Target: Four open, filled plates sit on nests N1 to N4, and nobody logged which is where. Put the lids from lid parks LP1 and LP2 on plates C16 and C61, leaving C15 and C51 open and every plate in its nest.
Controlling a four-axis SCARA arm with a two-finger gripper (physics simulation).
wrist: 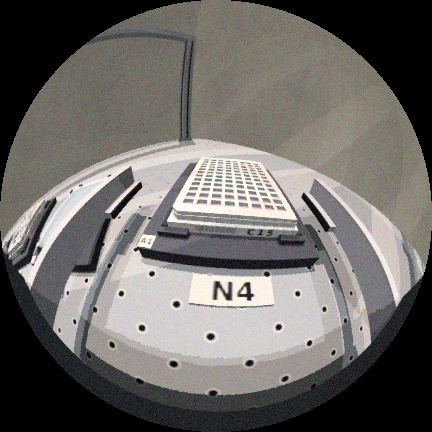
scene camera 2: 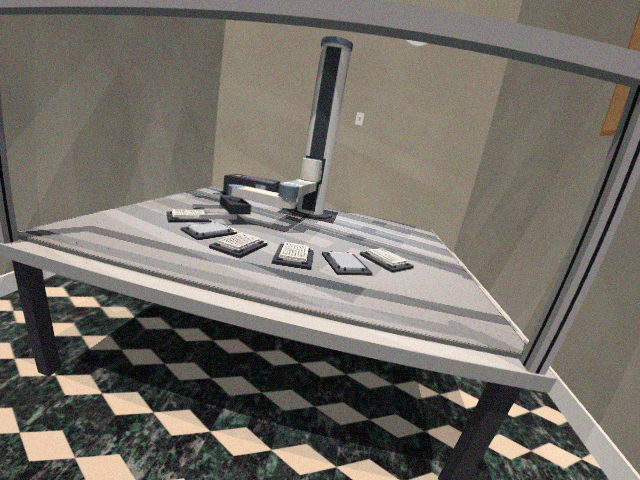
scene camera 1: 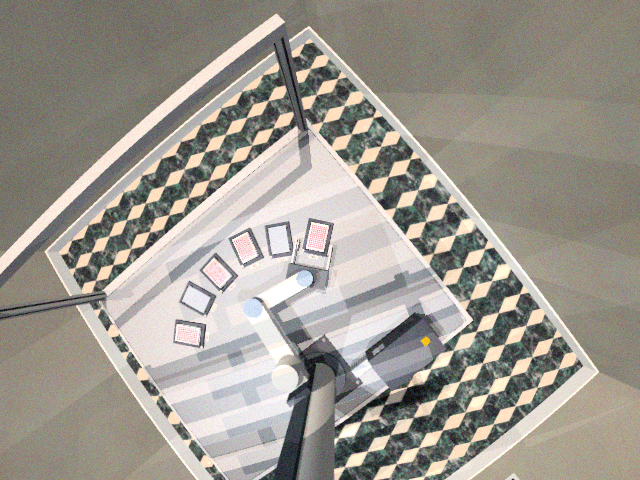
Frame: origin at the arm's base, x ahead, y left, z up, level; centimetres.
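Seen in the pictures: gripper, fingertip midpoint: [wrist: 223,175] [scene camera 2: 195,210] [scene camera 1: 314,241]; arm's base, origin of the base link: [scene camera 2: 309,214] [scene camera 1: 319,376].
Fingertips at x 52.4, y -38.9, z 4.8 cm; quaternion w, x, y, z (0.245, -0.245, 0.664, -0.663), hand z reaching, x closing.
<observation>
Pixels of each thing's top centre, then the offset from my fingertips to it. "spot": a spot on its surface instead. Level surfaces: height alone.
- open plate, middle of its top: [wrist: 233,175] [scene camera 2: 188,212] [scene camera 1: 317,236] dx +0.9, dy -2.6, dz -0.9 cm
- nest's label, surface spot: [wrist: 231,290] spot: dx -5.1, dy +5.0, dz -3.3 cm
- second lid, middle of its top: [scene camera 2: 346,259] [scene camera 1: 195,299] dx +14.7, dy +64.0, dz -1.7 cm
- dark box, surface spot: [scene camera 1: 405,351] spot: dx -62.3, dy -1.5, dz +8.0 cm
- frame post, middle of its top: [scene camera 1: 278,33] [wrist: 189,41] dx +50.0, dy -31.6, dz +53.2 cm
- holed table top, its level: dz -3.5 cm
My gripper [scene camera 1: 315,245] [scene camera 2: 199,210] [wrist: 223,175] is open, its fingers apart on either side of the plate in nest N4. That open plate [scene camera 1: 317,236] [scene camera 2: 187,212] [wrist: 232,187] has a white grid top and reads C15; the nest's label [wrist: 231,290] reads N4. Beside it a pale, smooth lid [scene camera 1: 279,239] [scene camera 2: 208,228] sits in a dark park, partly behind the left finger in the wrist view. A second lid [scene camera 1: 197,298] [scene camera 2: 347,262] sits farther along the arc. Three more gridded plates [scene camera 1: 245,246] [scene camera 1: 218,272] [scene camera 1: 188,334] sit in dark nests; their codes are not readable.
The arm's column [scene camera 1: 323,413] [scene camera 2: 330,103] stands behind the arc. A dark box [scene camera 1: 405,351] [scene camera 2: 251,182] with a yellow mark stands beside its base. A frame post [scene camera 1: 292,85] [wrist: 186,90] rises at a table corner. The holed table top [wrist: 210,350] extends in front of N4.
</observation>
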